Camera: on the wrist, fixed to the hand. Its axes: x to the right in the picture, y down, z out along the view.
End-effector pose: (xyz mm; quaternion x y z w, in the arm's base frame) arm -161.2 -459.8 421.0 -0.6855 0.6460 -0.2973 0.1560
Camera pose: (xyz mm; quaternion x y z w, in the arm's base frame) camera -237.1 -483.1 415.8 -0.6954 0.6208 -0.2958 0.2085
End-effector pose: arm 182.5 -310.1 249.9 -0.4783 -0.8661 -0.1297 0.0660
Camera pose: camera 225.9 -269.2 302.5 -0.4734 -0.8764 -0.0745 0.0483
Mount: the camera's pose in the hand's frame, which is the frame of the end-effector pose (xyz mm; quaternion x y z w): 22.6 66.0 -38.2 0.0410 -0.0418 -0.0078 0.9983
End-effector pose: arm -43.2 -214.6 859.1 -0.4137 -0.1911 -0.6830 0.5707
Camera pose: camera 5.3 -274.8 840.5 -0.4167 -0.2459 -0.6612 0.5734
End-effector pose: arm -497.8 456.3 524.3 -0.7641 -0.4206 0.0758 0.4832
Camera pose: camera -425.9 434.9 497.8 -0.7365 -0.4429 0.1211 0.4967
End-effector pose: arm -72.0 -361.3 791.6 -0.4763 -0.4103 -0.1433 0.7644
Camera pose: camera 1.1 -356.4 760.6 -0.4469 -0.4511 -0.1123 0.7643
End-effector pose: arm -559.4 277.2 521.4 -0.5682 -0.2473 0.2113 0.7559
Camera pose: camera -520.7 279.4 452.0 -0.5254 -0.2742 0.2389 0.7692
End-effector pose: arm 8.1 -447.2 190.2 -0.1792 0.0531 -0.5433 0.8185
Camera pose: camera 63.9 -453.9 133.9 -0.1684 -0.0049 -0.5434 0.8224
